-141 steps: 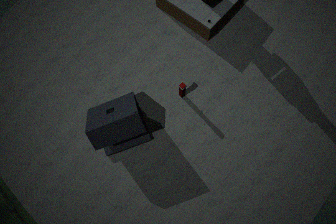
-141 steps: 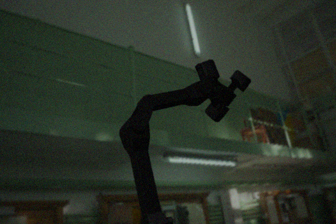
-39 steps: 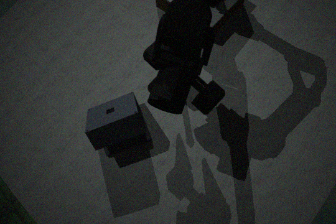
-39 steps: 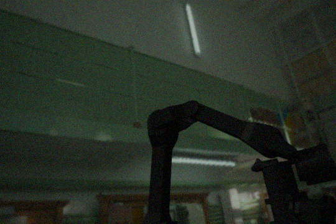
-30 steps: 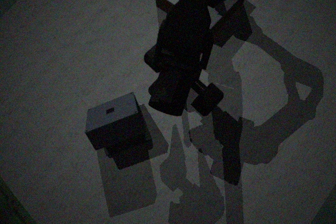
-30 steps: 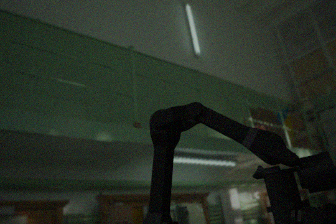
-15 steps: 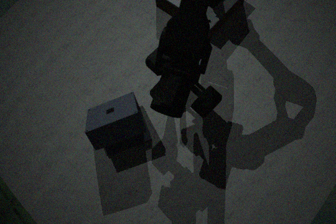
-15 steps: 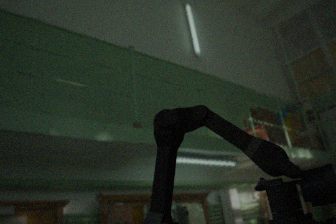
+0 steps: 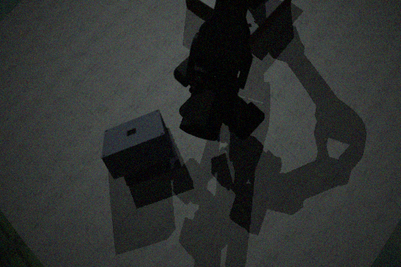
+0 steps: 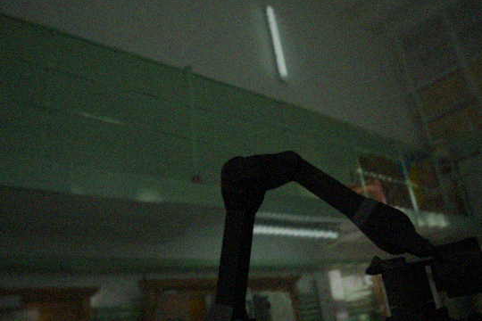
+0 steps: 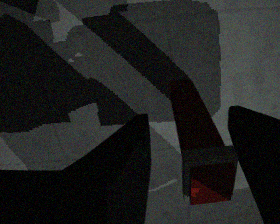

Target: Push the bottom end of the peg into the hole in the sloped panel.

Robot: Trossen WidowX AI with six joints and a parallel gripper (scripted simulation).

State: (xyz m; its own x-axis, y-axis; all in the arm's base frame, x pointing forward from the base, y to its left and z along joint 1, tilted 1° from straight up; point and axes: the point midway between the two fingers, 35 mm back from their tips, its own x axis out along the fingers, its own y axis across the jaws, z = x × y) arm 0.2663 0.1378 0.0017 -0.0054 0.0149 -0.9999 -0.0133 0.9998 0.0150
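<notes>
Now: the sloped dark panel 17 cm ahead of my gripper tip, 6 cm to the right of it and 3 cm above it. Round my gripper tip: red peg (2 cm above).
</notes>
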